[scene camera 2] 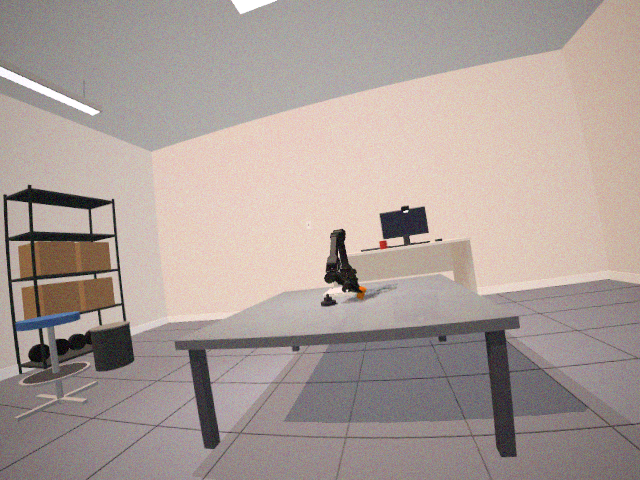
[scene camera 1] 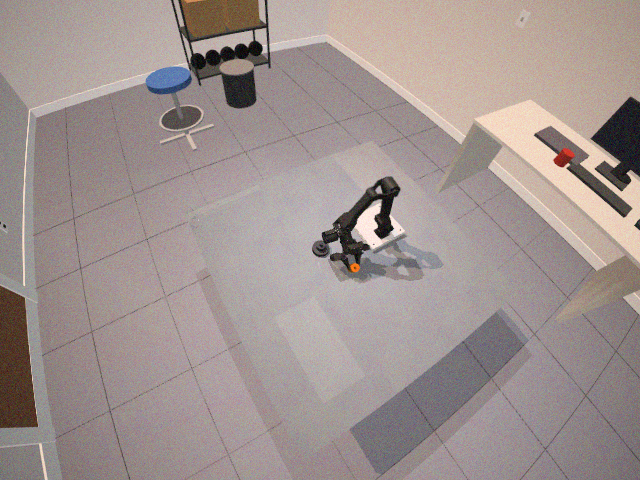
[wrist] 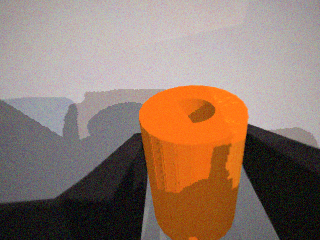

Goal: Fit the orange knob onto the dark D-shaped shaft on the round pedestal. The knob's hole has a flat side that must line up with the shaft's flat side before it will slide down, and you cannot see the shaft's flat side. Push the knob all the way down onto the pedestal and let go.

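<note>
There is an orange knob (wrist: 193, 136) that I can see, and I can see my gripper (wrist: 189, 137) as well.
</note>
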